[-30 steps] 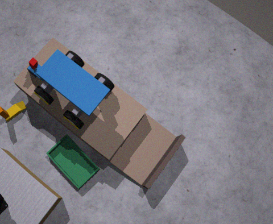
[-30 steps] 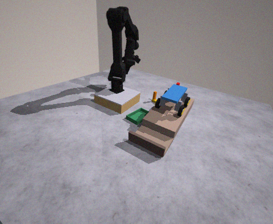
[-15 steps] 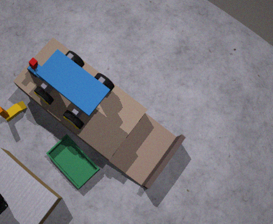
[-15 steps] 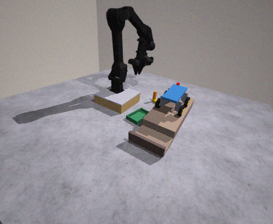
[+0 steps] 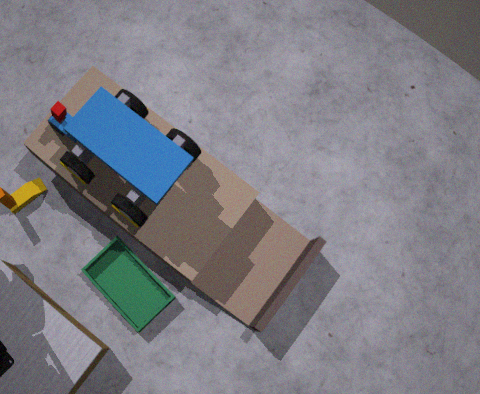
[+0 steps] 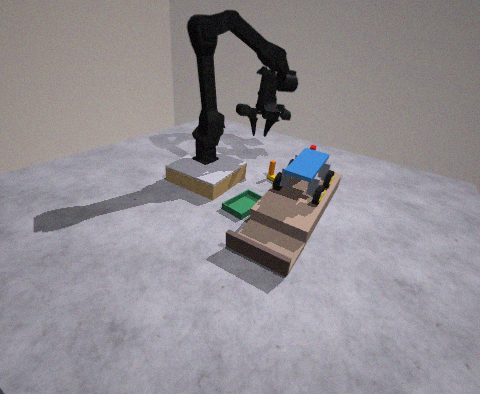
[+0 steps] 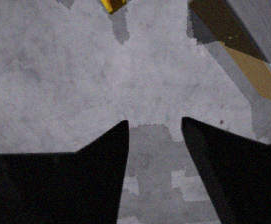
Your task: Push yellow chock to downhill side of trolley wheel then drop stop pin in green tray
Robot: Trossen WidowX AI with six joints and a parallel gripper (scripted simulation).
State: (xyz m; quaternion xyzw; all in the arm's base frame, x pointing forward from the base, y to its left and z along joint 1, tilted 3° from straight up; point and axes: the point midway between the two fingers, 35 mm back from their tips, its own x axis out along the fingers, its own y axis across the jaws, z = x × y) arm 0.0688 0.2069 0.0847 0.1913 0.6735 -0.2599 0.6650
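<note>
Now: gripper tip 12 cm short of the yellow chock, 10 cm above it and 5 cm to the left of it. Also, from my gripper tip: red-headed stop pin (23 cm ahead, 5 cm to the right, 1 cm above); green tray (26 cm to the right, 15 cm ahead, 13 cm below); blue trolley (27 cm ahead, 15 cm to the right, 1 cm below).
</note>
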